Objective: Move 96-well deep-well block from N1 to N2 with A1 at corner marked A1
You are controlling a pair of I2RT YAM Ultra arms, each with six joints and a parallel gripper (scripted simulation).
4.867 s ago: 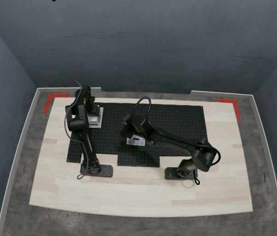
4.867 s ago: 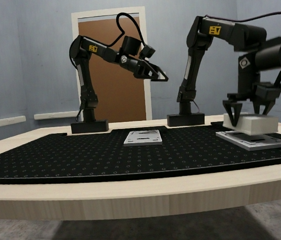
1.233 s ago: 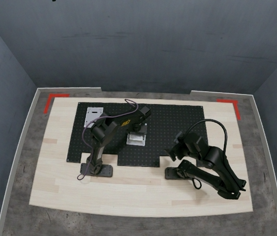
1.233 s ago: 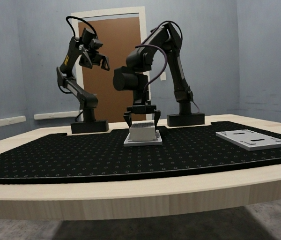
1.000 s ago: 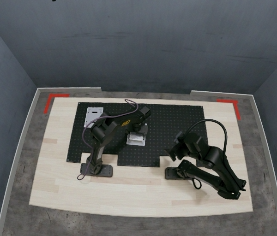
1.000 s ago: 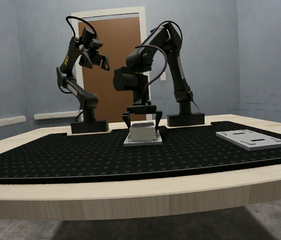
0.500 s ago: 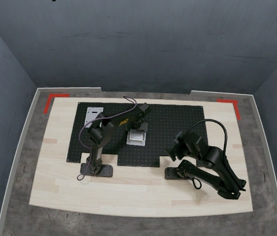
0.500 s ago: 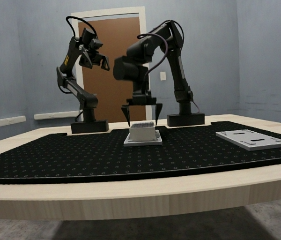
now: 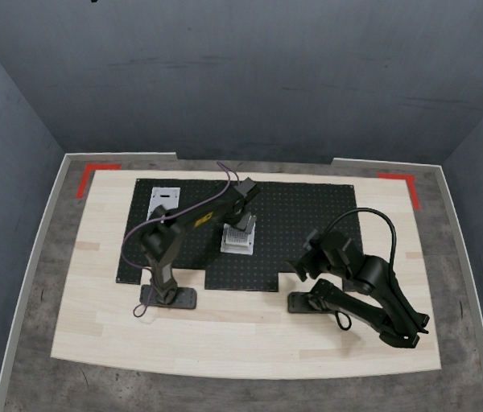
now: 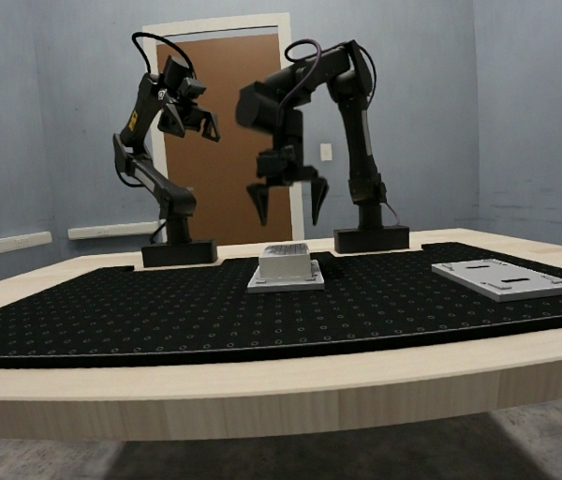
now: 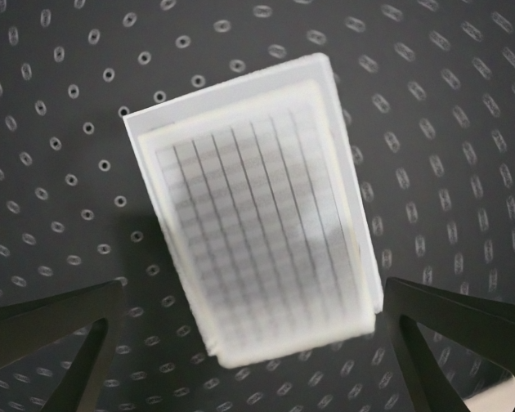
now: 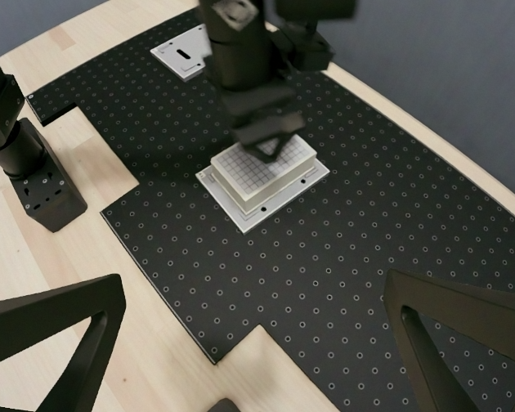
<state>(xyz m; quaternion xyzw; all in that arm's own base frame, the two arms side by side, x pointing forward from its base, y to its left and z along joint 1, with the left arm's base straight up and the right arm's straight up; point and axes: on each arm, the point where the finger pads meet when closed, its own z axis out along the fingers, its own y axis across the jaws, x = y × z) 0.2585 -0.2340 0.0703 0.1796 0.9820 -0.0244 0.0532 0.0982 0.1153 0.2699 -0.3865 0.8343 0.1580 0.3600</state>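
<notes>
The white deep-well block lies 1 cm ahead of my left hand, 1 cm to the right of it and 7 cm below it.
</notes>
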